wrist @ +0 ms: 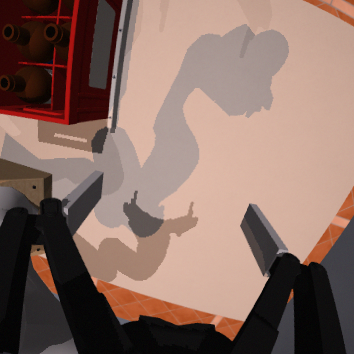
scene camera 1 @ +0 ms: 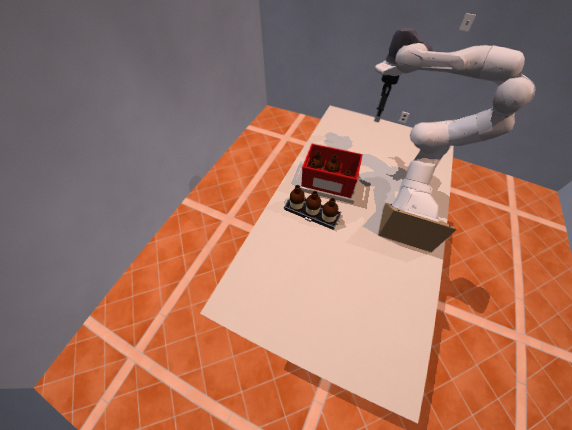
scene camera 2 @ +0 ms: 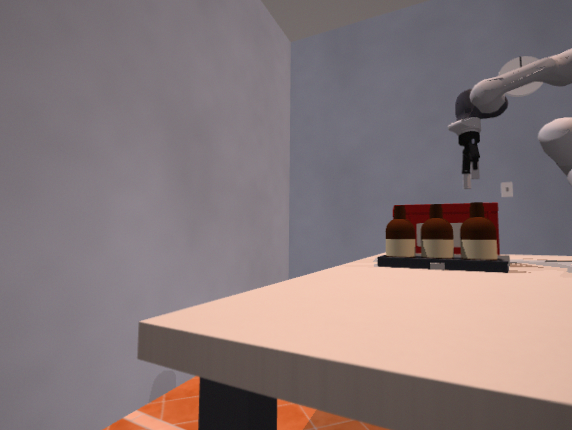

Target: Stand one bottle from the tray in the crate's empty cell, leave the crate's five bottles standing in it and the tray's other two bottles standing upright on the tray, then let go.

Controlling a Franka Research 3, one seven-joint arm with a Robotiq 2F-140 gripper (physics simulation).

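Note:
The red crate (scene camera 1: 357, 175) (scene camera 2: 457, 215) (wrist: 80, 102) holds upright brown bottles (scene camera 1: 333, 164) (wrist: 35, 85); some are partly hidden. Its empty cell (scene camera 1: 351, 161) appears at the end nearest the arm's base, on the side away from the tray. Three brown bottles with cream labels (scene camera 1: 297, 198) (scene camera 1: 313, 204) (scene camera 1: 330, 211) (scene camera 2: 400, 245) (scene camera 2: 437, 245) (scene camera 2: 478, 245) stand upright in a row on the black tray (scene camera 1: 322, 223) (scene camera 2: 480, 266). My gripper (scene camera 1: 378, 118) (scene camera 2: 471, 181) (wrist: 175, 200) is open and empty, high above the table beyond the crate. The tray does not show in the wrist view.
The arm's base stands behind a wooden block (scene camera 1: 415, 230) (wrist: 30, 185) on the table (scene camera 1: 320, 290) (scene camera 2: 325, 310) (wrist: 225, 165), to the right of the crate and tray in scene camera 1. A grey wall (scene camera 1: 125, 125) rises beyond the table's left side.

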